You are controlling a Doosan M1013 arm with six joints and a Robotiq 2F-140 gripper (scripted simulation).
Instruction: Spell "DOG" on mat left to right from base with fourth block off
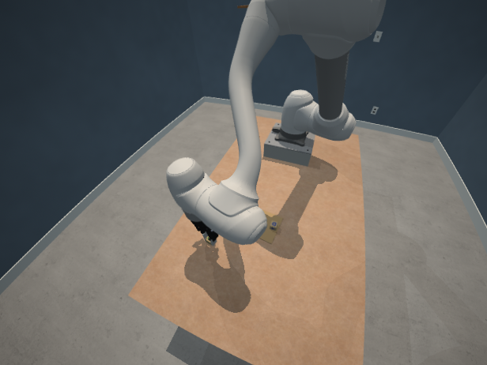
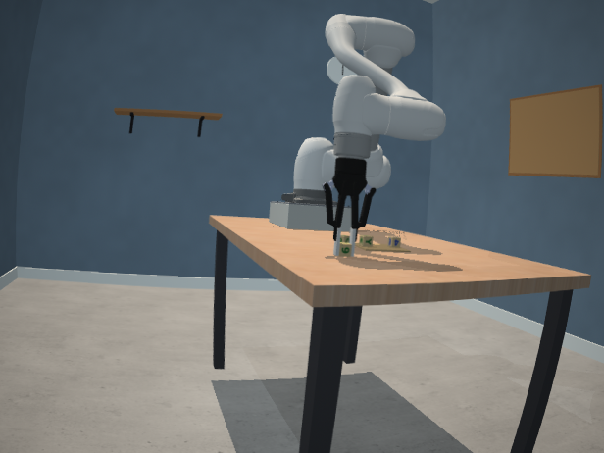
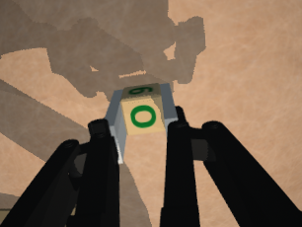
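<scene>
Now: the tan mat 160 mm behind my hand, 180 mm to the left of it and 30 mm below it. Also, from my hand: G block (160 mm behind, 130 mm to the left, 10 mm below); D block (170 mm behind, 230 mm to the left, 10 mm below).
</scene>
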